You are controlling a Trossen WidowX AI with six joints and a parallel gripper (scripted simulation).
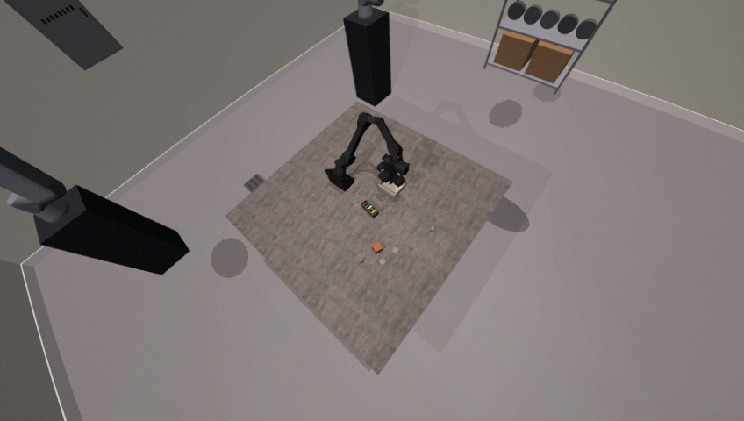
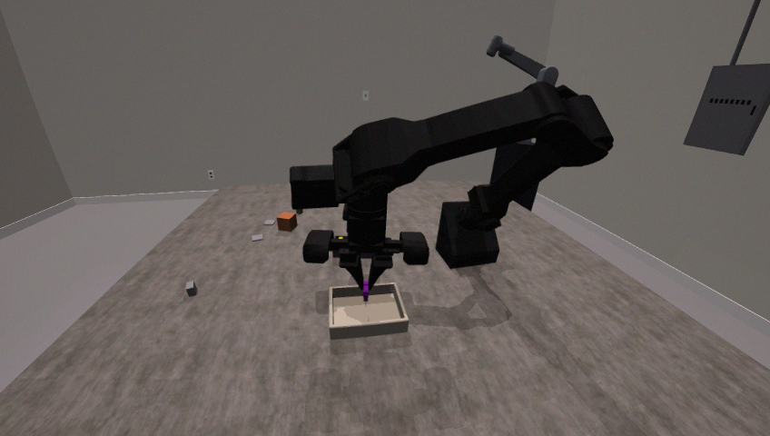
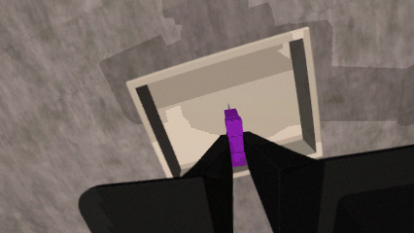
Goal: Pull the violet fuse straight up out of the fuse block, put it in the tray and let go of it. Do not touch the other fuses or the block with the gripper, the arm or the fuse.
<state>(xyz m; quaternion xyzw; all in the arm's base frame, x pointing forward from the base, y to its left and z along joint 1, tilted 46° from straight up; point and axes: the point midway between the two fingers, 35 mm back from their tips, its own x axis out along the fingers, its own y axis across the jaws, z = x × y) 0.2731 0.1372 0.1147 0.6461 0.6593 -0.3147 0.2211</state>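
My gripper tip is 10 mm above the violet fuse. Also, from my gripper tip: beige tray 60 mm below; green fuse 10 mm behind, 200 mm to the right, 40 mm below; red fuse 30 mm behind, 200 mm to the right, 40 mm below.
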